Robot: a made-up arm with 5 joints.
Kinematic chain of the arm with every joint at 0, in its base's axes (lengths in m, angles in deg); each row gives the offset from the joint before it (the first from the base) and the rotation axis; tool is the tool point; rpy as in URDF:
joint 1: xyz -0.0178 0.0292 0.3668 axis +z
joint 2: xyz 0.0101 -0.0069 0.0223 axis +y
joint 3: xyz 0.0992 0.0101 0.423 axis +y
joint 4: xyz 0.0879 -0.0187 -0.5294 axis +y
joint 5: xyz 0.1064 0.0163 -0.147 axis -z
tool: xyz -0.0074 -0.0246 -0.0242 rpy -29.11 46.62 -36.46
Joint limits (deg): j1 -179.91..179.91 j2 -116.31..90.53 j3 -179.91..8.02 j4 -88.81..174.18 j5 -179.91..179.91
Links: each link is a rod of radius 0.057 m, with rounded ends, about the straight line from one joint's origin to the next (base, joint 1, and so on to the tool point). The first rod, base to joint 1, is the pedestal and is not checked.
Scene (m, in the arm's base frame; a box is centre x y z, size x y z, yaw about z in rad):
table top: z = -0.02
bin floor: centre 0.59 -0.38 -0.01 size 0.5 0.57 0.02 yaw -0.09
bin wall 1: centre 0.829 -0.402 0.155 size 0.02 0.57 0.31 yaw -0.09
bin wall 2: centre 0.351 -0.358 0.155 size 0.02 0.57 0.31 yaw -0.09
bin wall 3: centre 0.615 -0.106 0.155 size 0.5 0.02 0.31 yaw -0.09
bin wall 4: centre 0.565 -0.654 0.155 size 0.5 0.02 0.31 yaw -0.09
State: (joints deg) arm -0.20 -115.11 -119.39 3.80 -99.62
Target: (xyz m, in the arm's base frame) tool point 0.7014 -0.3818 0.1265
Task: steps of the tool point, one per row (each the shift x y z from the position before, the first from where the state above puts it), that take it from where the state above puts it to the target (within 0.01 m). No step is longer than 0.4 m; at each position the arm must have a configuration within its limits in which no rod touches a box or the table.
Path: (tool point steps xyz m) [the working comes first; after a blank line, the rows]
Joints at the target: -29.56 33.57 -64.42 22.74 -98.92
Straight joint move there: touches bin wall 1.

1: 0.1227 0.0559 0.3361
2: 0.2241 0.0304 0.2741
3: 0.2946 -0.0073 0.1832
4: 0.3260 -0.0488 0.0750
5: 0.3156 -0.0848 -0.0374
6: 0.2670 -0.1067 -0.1399
7: 0.1892 -0.1093 -0.2207
8: 0.0948 -0.0901 -0.2705
9: -0.0017 -0.0519 -0.2844
10: 0.0146 -0.0082 -0.1632
11: -0.0147 0.0083 -0.1676

